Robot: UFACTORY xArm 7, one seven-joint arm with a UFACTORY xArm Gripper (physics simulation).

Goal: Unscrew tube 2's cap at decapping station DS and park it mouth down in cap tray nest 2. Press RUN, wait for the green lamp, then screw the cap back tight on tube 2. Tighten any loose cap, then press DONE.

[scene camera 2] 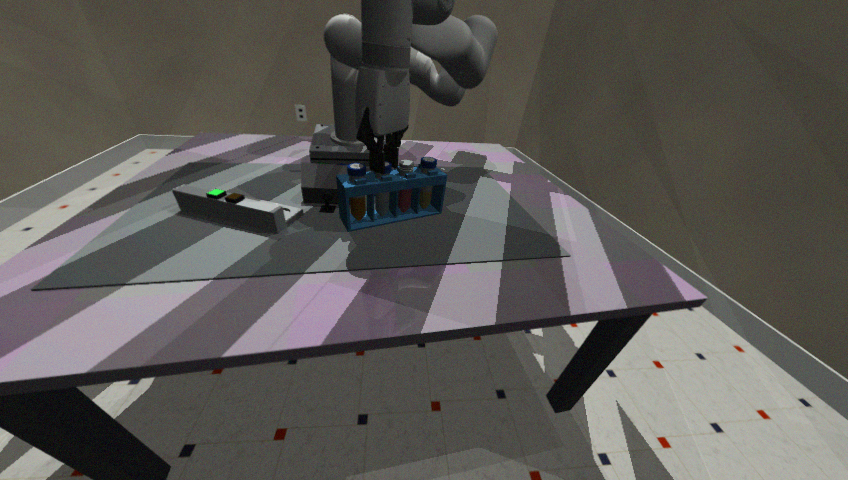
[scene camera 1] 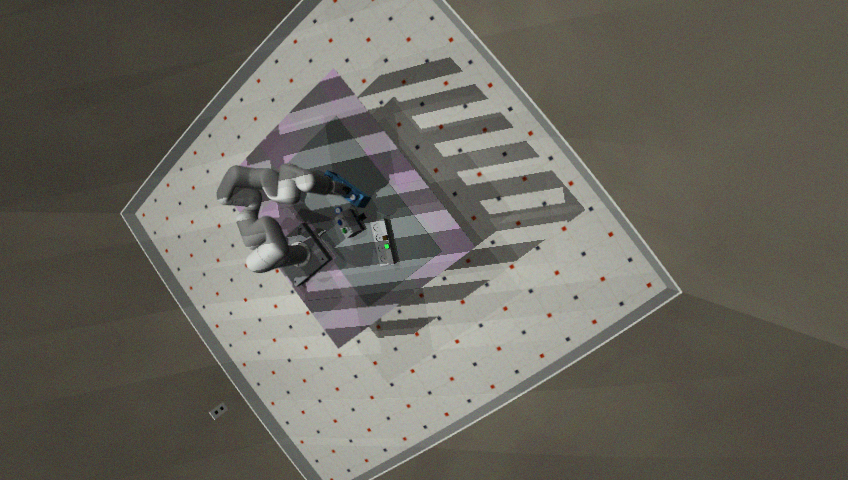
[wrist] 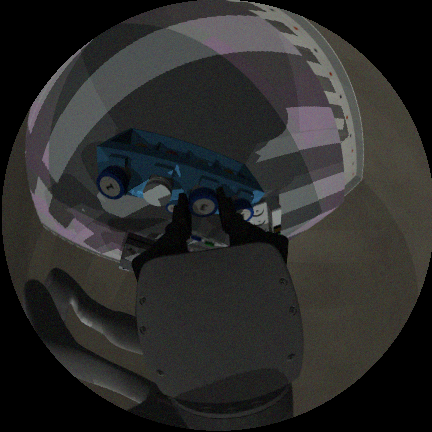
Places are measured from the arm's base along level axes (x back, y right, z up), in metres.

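Where they show: gripper, fingertip midpoint: [scene camera 2: 384, 169] [scene camera 1: 344, 190] [wrist: 202, 199]; arm's base, origin of the base link: [scene camera 2: 351, 139] [scene camera 1: 299, 254].
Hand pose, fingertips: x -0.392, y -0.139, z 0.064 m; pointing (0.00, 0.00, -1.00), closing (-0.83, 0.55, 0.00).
Observation:
Each offset is from my fingertips to the top centre of the thing. "*": to the spot under its first point. Level surfaces: height alone.
A blue tube rack {dx +0.014, dy -0.021, dz -0.008 m} [scene camera 2: 391, 203] [wrist: 169, 158] [scene camera 1: 350, 191] stands on the table in front of the arm's base. In the wrist view its tops read: blue cap 1 {dx +0.050, dy -0.090, dz +0.010 m} [wrist: 111, 186], a pale unnumbered top {dz +0.008 m} [wrist: 157, 193], blue cap 3 {dx +0.002, dy +0.003, dz +0.010 m} [wrist: 203, 207], and a further blue cap {dx -0.023, dy +0.049, dz +0.010 m} [wrist: 244, 210]. My gripper [wrist: 202, 199] [scene camera 2: 384, 162] points straight down over the rack and is shut on cap 3. A small blue cap {dx +0.116, dy +0.036, dz -0.097 m} [wrist: 170, 207] shows beyond the rack beside my left finger; its number is too small to read. The grey station box {dx +0.087, dy +0.127, dz -0.027 m} [scene camera 2: 318, 179] [scene camera 1: 354, 224] stands behind the rack.
A long grey panel {dx -0.017, dy +0.284, dz -0.058 m} [scene camera 2: 248, 213] [scene camera 1: 382, 238] lies left of the rack and shows a lit green lamp {dx -0.039, dy +0.311, dz -0.058 m} [scene camera 2: 215, 192] [scene camera 1: 386, 245] with a dark button {* dx -0.051, dy +0.271, dz -0.058 m} [scene camera 2: 234, 196] beside it. The arm's base plate [scene camera 2: 324, 148] sits at the table's back.

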